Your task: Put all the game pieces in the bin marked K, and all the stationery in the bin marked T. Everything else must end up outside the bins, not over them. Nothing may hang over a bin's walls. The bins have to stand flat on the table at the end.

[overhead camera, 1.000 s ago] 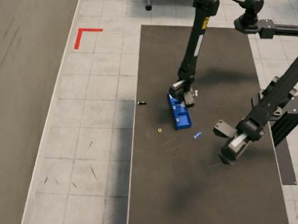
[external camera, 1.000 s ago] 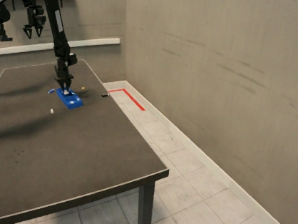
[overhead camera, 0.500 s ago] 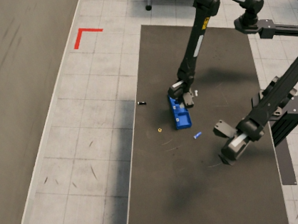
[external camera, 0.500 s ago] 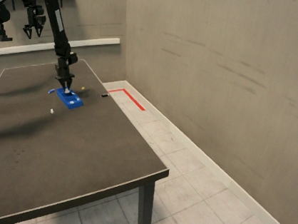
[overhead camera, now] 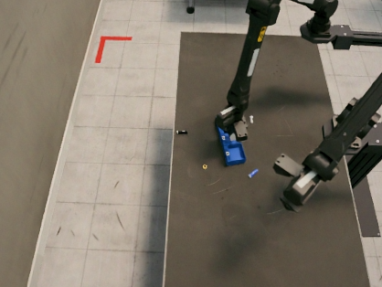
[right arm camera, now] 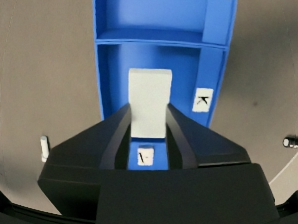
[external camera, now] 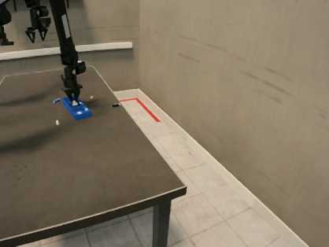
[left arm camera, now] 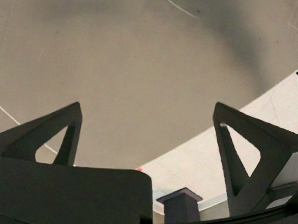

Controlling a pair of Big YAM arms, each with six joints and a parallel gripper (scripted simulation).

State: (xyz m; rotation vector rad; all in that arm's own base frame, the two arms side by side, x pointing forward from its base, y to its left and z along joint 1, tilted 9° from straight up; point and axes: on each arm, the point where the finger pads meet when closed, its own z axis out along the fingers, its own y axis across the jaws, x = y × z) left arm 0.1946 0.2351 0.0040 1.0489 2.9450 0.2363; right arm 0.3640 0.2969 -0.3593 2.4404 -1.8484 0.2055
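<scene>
Right now my right hand is 3 cm above the blue bin and 1 cm short of it. The rest, counted from my right hand: white block: 1 cm below; then yellow ring: 15 cm to the left, 12 cm ahead, 5 cm below; then black item: 23 cm ahead, 4 cm below, 3 cm to the right.
</scene>
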